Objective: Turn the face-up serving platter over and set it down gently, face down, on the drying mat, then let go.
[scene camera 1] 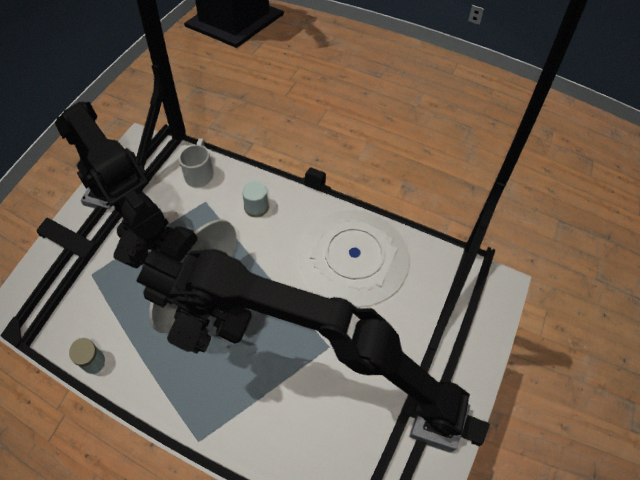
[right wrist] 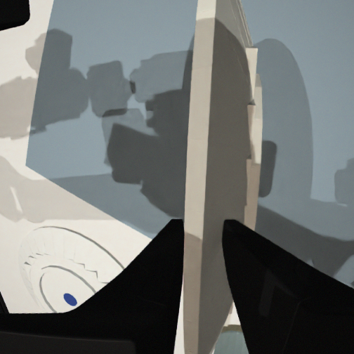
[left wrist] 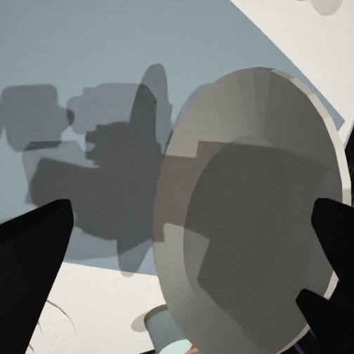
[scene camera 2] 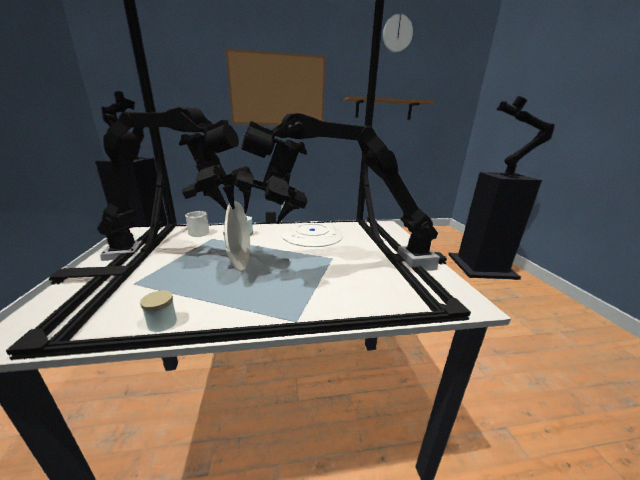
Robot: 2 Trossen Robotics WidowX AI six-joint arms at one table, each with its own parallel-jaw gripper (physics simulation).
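Places are measured from the left arm's base along level axes (x back, y right, z up), in centimetres.
Pixels of known places: left gripper, fingertip midpoint: [scene camera 2: 261, 218]; right gripper, fingertip midpoint: [scene camera 2: 230, 209]; left arm's base, origin of the base link: [scene camera 1: 441, 419] [scene camera 2: 418, 251]; right arm's base, origin of the base link: [scene camera 2: 122, 246].
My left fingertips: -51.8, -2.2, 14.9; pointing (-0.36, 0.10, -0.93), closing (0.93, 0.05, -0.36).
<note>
For each thing: its middle in the pictures, then the offset to it from my left fingertips, as dx, dy, dz. Level surfaces: height alone.
- grey-white serving platter, body centre: [scene camera 1: 191, 274] [scene camera 2: 236, 235] -8.2, +10.7, -9.1
- blue-grey drying mat, its level: dz -19.8
- flat white disc, body centre: [scene camera 1: 354, 254] [scene camera 2: 312, 231] +21.0, +34.4, -18.7
- grey mug, body centre: [scene camera 1: 197, 161] [scene camera 2: 197, 222] -26.5, +43.6, -15.7
- teal jar, body centre: [scene camera 1: 255, 199] -6.9, +38.7, -16.5
- tan-lidded jar, body centre: [scene camera 1: 87, 356] [scene camera 2: 159, 311] -24.2, -14.8, -16.5
The grey-white serving platter [scene camera 1: 219, 238] [scene camera 2: 237, 240] [left wrist: 240, 210] [right wrist: 200, 150] stands on edge, nearly upright, above the blue-grey drying mat [scene camera 1: 206, 403] [scene camera 2: 289, 299] [left wrist: 75, 40] [right wrist: 325, 30]. Whether its low edge touches the mat is unclear. My right gripper [scene camera 2: 229, 207] [right wrist: 202, 230] is shut on the platter's upper rim. My left gripper [scene camera 2: 262, 216] [left wrist: 195, 210] is open, close beside the platter on its right in scene camera 2. A wide broad side with an inner oval faces the left wrist camera. In scene camera 1 the left arm hides much of the platter and both sets of fingertips.
A flat white disc [scene camera 1: 395, 279] [scene camera 2: 312, 241] with a blue dot lies right of the mat's far edge. A grey mug [scene camera 1: 196, 167] [scene camera 2: 196, 224] and a teal jar [scene camera 1: 255, 198] [left wrist: 167, 330] stand behind the mat. A tan-lidded jar [scene camera 1: 86, 356] [scene camera 2: 159, 311] stands front left.
</note>
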